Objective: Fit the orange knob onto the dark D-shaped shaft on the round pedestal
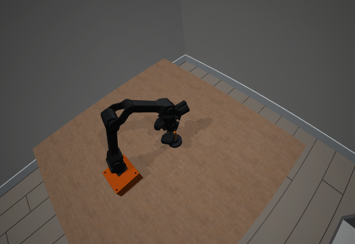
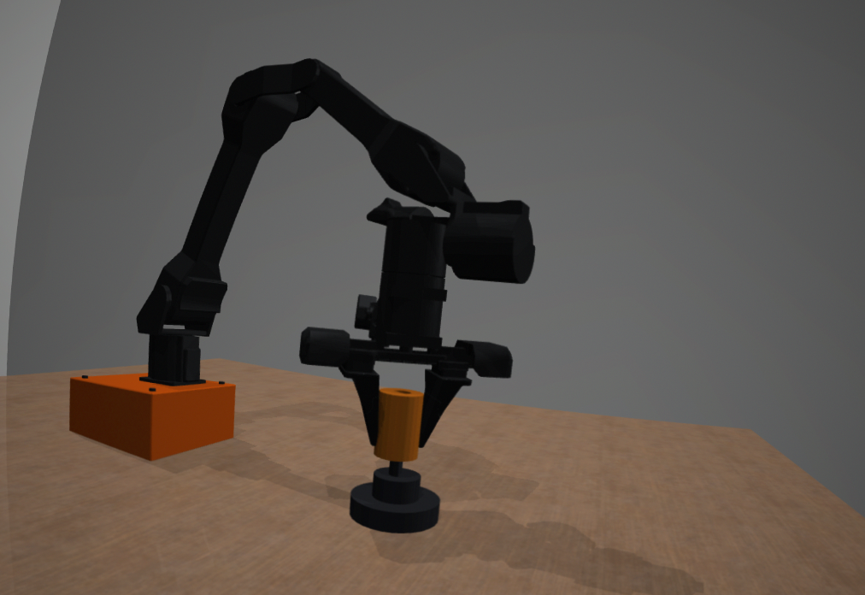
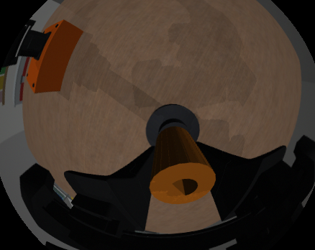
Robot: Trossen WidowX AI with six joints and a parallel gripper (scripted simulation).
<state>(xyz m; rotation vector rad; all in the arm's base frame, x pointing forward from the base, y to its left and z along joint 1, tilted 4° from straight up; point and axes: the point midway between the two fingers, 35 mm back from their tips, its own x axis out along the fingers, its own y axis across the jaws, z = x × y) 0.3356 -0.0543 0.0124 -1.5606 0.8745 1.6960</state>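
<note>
Right now my gripper tip is 20 mm below the orange knob. From my gripper tip the other things lie so: pedestal (40 mm below).
</note>
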